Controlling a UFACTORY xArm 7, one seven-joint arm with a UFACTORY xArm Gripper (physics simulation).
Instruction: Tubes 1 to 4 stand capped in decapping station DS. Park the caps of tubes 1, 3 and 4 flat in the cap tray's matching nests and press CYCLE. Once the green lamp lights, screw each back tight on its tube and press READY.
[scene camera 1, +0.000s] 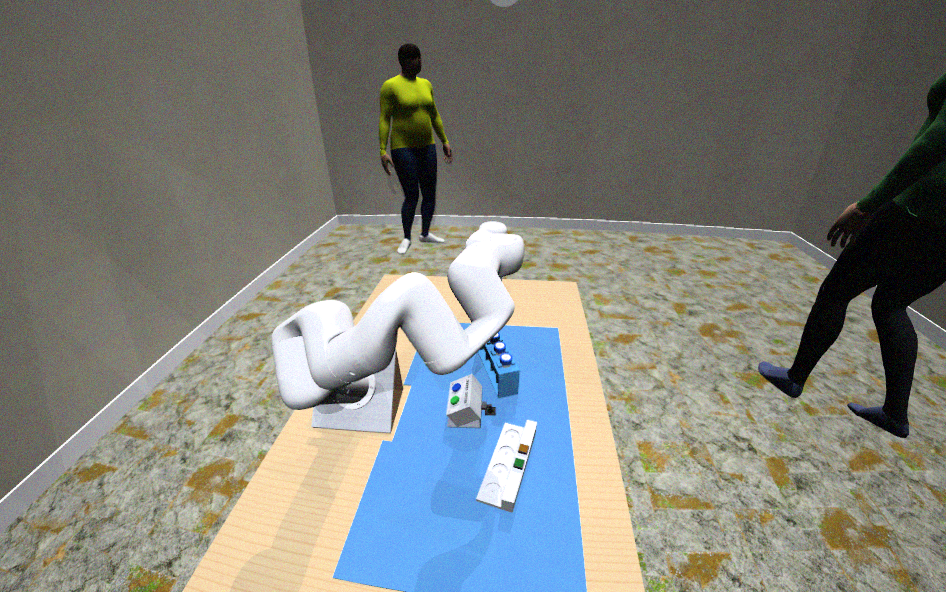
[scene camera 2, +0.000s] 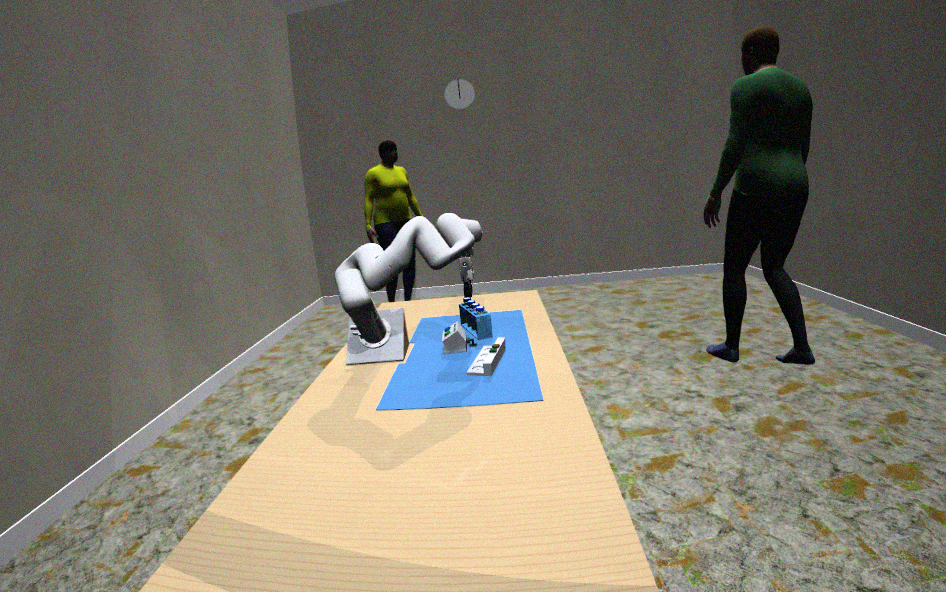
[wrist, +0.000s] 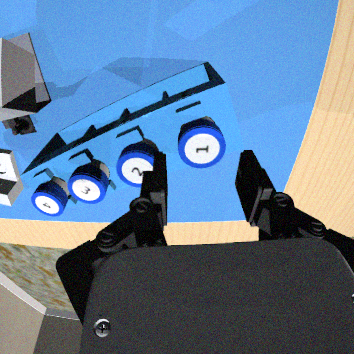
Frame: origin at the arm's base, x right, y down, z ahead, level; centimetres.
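Seen in the pictures: gripper, fingertip midpoint: (scene camera 2: 468, 295) (wrist: 202, 167); arm's base at its link origin: (scene camera 1: 353, 385) (scene camera 2: 375, 333).
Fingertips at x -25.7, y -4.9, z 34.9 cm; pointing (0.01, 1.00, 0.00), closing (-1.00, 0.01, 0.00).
Note:
Pixels of each thing's middle, then the offset from my fingertips to it. "pt": a spot on its surface instead.
- blue decapping station at the middle of its body: (wrist: 125, 138) (scene camera 1: 496, 358) (scene camera 2: 474, 318) dx +7.2, dy +8.2, dz +2.0 cm
- white cap tray at the middle of its body: (scene camera 1: 508, 458) (scene camera 2: 487, 354) dx +39.2, dy +10.6, dz +7.0 cm
- grey button box at the middle of its body: (scene camera 1: 464, 400) (scene camera 2: 454, 336) dx +23.6, dy +9.1, dz -5.3 cm
- orange-brown square at a spot on its surface: (scene camera 1: 523, 448) pt dx +38.1, dy +8.0, dz +10.1 cm
- green square at a spot on its surface: (scene camera 1: 519, 463) pt dx +42.1, dy +8.0, dz +9.3 cm
The blue decapping station (scene camera 1: 507, 382) (scene camera 2: 482, 326) (wrist: 220, 104) holds a row of tubes. In the wrist view, blue-rimmed white caps 1 (wrist: 201, 147), 2 (wrist: 131, 172), 3 (wrist: 86, 188) and 4 (wrist: 46, 205) sit on their tubes. My gripper (scene camera 2: 468, 296) (wrist: 202, 167) is partly open and empty. Its fingers point down over the cap 1 end, one to each side of cap 1 in the wrist view; the left finger overlaps cap 2's edge. The arm hides the gripper in scene camera 1. The white cap tray (scene camera 1: 530, 431) (scene camera 2: 499, 349) has empty nests.
A grey button box (scene camera 1: 463, 413) (scene camera 2: 454, 339) (wrist: 21, 67) with blue and green buttons stands between arm base and station. The tray carries an orange-brown square (scene camera 1: 523, 448) and a green square (scene camera 1: 519, 463); whether either is lit is unclear. Two people stand beyond the table.

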